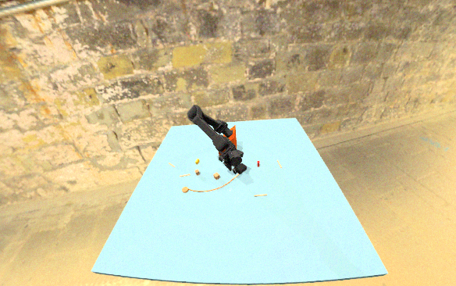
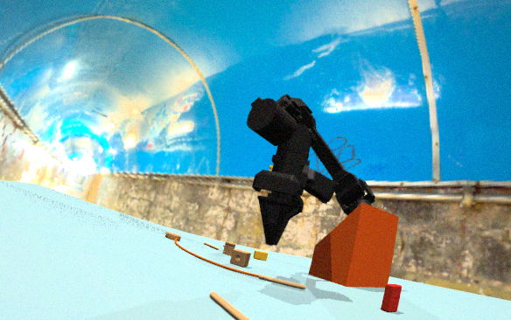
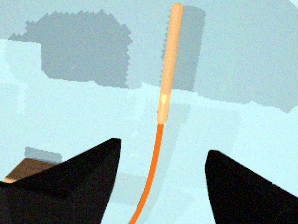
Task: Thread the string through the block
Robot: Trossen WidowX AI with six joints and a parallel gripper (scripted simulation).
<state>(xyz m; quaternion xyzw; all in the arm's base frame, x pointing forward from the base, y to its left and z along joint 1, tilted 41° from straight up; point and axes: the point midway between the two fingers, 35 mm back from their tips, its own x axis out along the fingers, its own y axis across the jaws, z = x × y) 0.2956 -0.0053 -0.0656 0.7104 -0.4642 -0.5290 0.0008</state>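
Now: the thin wooden stick 10 mm behind my gripper tip, 10 mm to the left of it and 60 mm below it. The rest, counted from my gripper tip: red cylinder 120 mm behind, 160 mm to the left, 40 mm below; then round wooden button 100 mm ahead, 300 mm to the right, 50 mm below; then wooden block 10 mm behind, 110 mm to the right, 40 mm below.
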